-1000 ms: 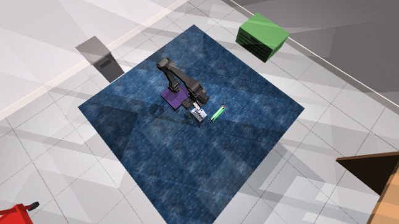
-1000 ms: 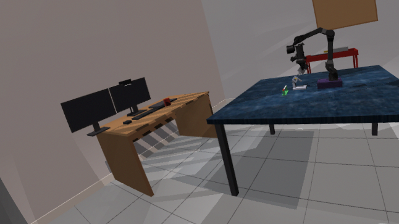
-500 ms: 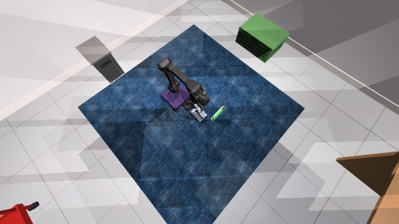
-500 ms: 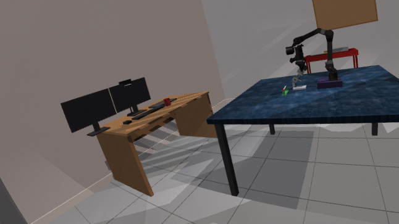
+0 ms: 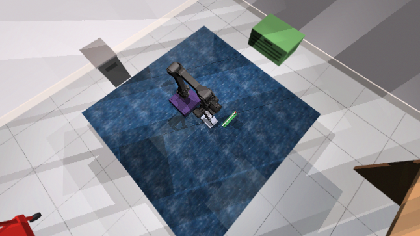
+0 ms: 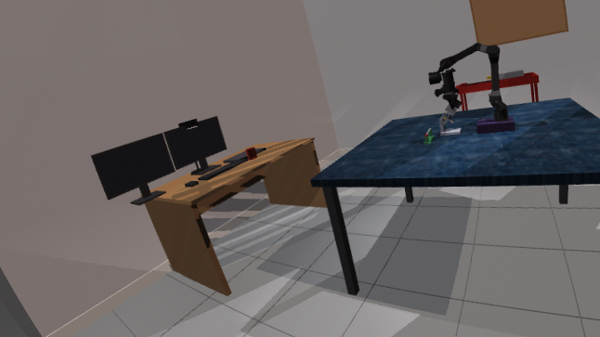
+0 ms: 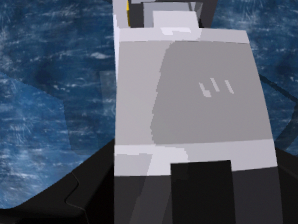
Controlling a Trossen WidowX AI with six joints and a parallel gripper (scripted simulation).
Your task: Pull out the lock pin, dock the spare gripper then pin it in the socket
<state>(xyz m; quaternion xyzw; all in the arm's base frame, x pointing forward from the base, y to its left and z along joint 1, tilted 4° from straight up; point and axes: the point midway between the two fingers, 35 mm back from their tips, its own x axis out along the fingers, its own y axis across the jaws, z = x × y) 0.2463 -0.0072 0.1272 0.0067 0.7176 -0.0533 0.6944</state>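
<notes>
Right now the green rest is 14 cm ahead of my gripper tip, 12 cm below it and 10 cm to the left of it. Round my gripper tip: mount 9 cm below, 5 cm ahead; then spare gripper 1 cm ahead.
</notes>
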